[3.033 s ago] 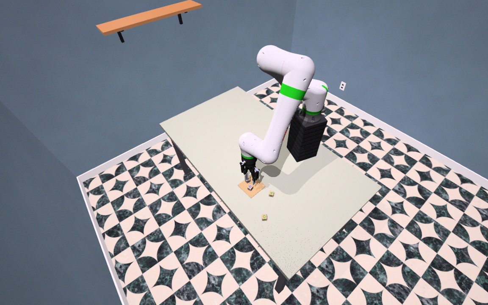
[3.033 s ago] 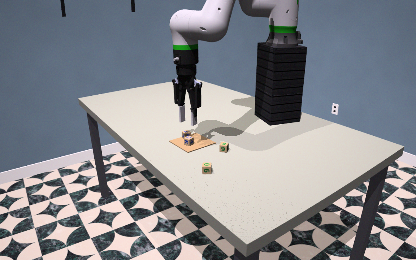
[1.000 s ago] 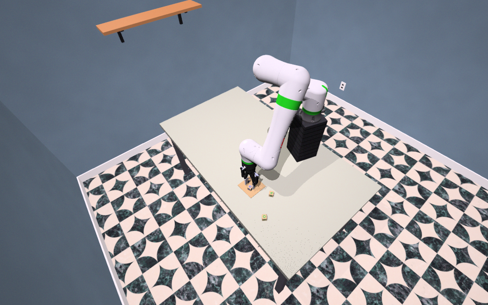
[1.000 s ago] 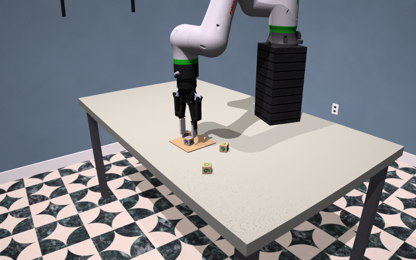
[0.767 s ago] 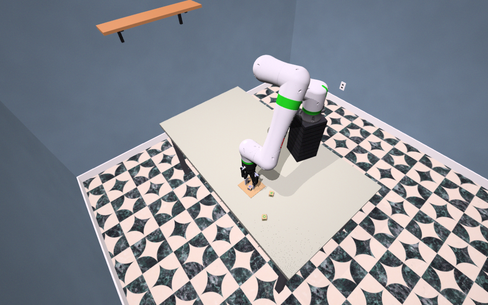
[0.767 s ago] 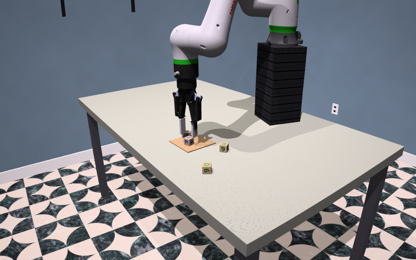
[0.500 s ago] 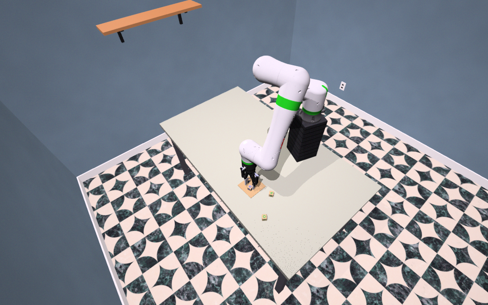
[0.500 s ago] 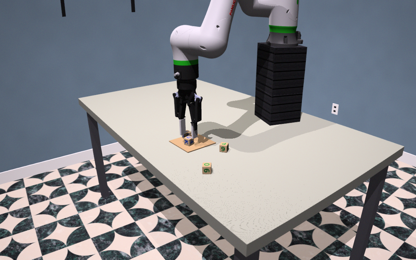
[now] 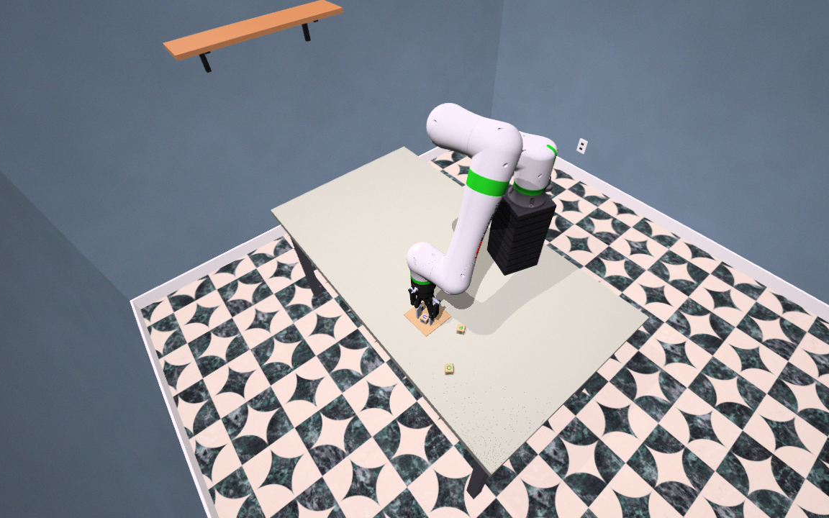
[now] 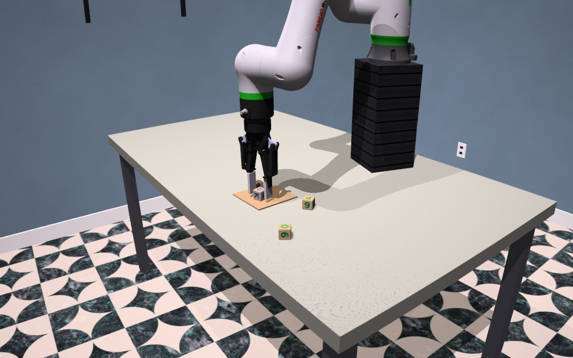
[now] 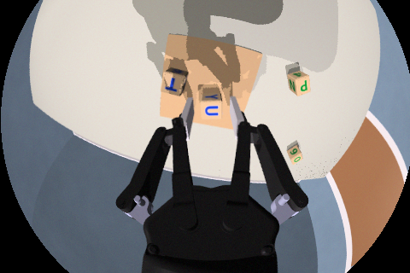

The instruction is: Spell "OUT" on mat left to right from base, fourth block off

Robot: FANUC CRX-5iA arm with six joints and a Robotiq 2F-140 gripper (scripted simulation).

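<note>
Right now the tan mat is 4 cm below my hand, 3 cm behind it and 1 cm to the right of it. The rest, counted from my hand: wooden block 21 cm to the left, 11 cm ahead, 3 cm below.
</note>
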